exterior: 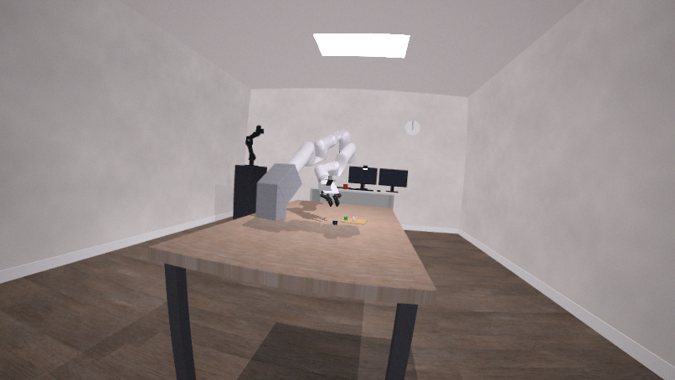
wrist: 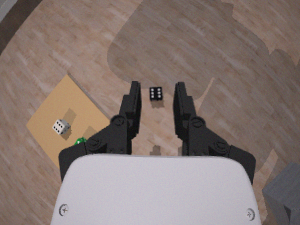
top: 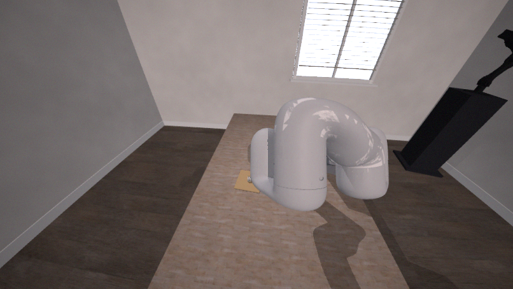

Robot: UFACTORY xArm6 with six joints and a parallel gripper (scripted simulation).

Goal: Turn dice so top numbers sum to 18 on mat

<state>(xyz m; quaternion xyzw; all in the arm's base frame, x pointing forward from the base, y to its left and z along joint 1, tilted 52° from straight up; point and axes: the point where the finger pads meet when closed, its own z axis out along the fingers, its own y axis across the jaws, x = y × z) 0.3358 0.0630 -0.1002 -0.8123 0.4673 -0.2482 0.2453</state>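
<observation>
My hand is 20 mm short of the black die, 20 mm to the left of it and 110 mm above it. The rest, counted from my hand: mat (80 mm ahead, 150 mm to the left, 120 mm below); then white die (80 mm ahead, 150 mm to the left, 100 mm below); then green die (30 mm ahead, 130 mm to the left, 100 mm below).
</observation>
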